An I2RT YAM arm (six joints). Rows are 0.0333 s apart.
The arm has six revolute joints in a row. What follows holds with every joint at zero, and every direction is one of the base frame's.
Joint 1 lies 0.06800 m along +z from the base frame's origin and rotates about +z.
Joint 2 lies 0.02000 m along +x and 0.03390 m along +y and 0.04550 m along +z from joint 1 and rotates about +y.
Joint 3 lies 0.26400 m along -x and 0.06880 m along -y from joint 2 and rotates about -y.
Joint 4 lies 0.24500 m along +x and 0.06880 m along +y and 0.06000 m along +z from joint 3 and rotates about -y.
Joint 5 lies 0.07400 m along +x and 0.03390 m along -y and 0.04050 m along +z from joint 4 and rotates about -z.
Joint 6 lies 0.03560 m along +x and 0.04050 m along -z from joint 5 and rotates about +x.
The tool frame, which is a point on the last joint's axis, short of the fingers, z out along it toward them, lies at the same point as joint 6; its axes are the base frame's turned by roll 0.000, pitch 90.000 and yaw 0.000 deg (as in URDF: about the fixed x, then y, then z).
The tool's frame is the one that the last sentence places.
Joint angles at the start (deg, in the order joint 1, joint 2, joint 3, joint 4, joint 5, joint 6):
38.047 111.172 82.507 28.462 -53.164 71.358
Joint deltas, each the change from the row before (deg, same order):
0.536 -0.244 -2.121 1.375 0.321 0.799
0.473 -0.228 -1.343 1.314 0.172 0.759
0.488 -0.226 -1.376 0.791 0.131 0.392
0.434 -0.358 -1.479 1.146 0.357 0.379
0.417 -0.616 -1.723 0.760 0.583 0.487
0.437 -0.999 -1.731 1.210 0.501 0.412
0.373 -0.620 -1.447 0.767 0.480 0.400
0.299 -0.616 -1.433 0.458 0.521 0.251
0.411 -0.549 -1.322 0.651 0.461 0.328
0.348 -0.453 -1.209 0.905 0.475 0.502
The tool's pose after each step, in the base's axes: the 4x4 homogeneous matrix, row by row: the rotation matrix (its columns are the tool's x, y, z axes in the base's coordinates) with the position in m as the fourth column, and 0 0 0 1 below. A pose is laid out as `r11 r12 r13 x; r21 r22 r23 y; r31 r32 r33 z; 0 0 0 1`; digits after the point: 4 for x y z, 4 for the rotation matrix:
-0.9545 -0.2971 -0.0249 0.3351; -0.0260 -0.0003 0.9997 0.3036; -0.2971 0.9548 -0.0074 0.2861; 0 0 0 1
-0.9574 -0.2871 -0.0302 0.3308; -0.0304 -0.0035 0.9995 0.3048; -0.2870 0.9579 -0.0054 0.2821; 0 0 0 1
-0.9605 -0.2759 -0.0364 0.3263; -0.0375 -0.0012 0.9993 0.3060; -0.2757 0.9612 -0.0092 0.2771; 0 0 0 1
-0.9622 -0.2699 -0.0378 0.3217; -0.0388 -0.0015 0.9992 0.3064; -0.2697 0.9629 -0.0090 0.2730; 0 0 0 1
-0.9657 -0.2573 -0.0349 0.3165; -0.0370 0.0035 0.9993 0.3059; -0.2570 0.9663 -0.0129 0.2688; 0 0 0 1
-0.9659 -0.2566 -0.0337 0.3103; -0.0346 -0.0011 0.9994 0.3047; -0.2565 0.9665 -0.0078 0.2681; 0 0 0 1
-0.9679 -0.2492 -0.0319 0.3055; -0.0330 0.0003 0.9995 0.3040; -0.2490 0.9685 -0.0085 0.2656; 0 0 0 1
-0.9703 -0.2404 -0.0280 0.3011; -0.0303 0.0055 0.9995 0.3029; -0.2402 0.9706 -0.0126 0.2625; 0 0 0 1
-0.9720 -0.2334 -0.0272 0.2964; -0.0297 0.0074 0.9995 0.3025; -0.2331 0.9723 -0.0141 0.2599; 0 0 0 1
-0.9736 -0.2269 -0.0250 0.2923; -0.0272 0.0066 0.9996 0.3020; -0.2266 0.9739 -0.0126 0.2578; 0 0 0 1

